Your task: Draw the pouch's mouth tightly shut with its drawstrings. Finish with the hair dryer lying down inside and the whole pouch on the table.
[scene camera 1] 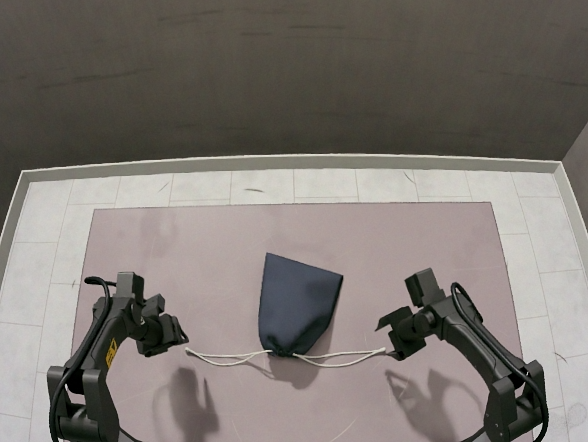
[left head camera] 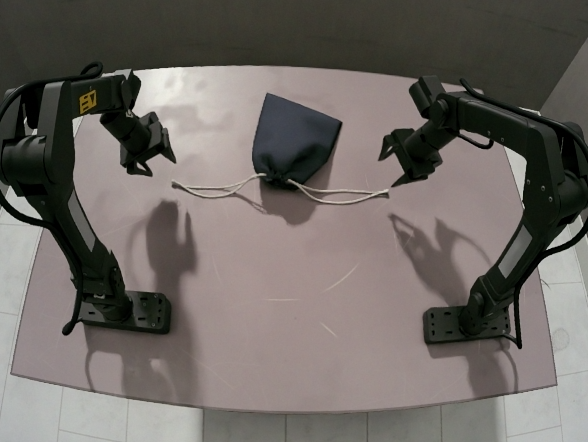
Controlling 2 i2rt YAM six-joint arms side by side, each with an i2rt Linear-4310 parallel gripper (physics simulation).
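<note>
The dark blue pouch [left head camera: 295, 135] [scene camera 1: 300, 305] lies near the middle of the table, its mouth end toward the bottom of the picture and gathered into a tight bunch. A pale left drawstring [left head camera: 205, 196] [scene camera 1: 220, 365] and a pale right drawstring [left head camera: 340, 203] [scene camera 1: 327, 366] run out sideways in slack loops. The hair dryer does not show; the cloth hides the pouch's inside. My left gripper [left head camera: 163, 169] [scene camera 1: 184, 342] is open, just beyond the left drawstring's end. My right gripper [left head camera: 385, 173] [scene camera 1: 384, 344] is open, one fingertip close to the right drawstring's end. Neither holds a cord.
The pinkish table [left head camera: 300, 350] [scene camera 1: 200, 240] carries both arm bases, the left base [left head camera: 145, 312] and the right base [left head camera: 445, 325], near its lower corners. Shadows of the arms and pouch fall on it. A dark wall [left head camera: 300, 30] [scene camera 1: 300, 90] stands beyond the far edge.
</note>
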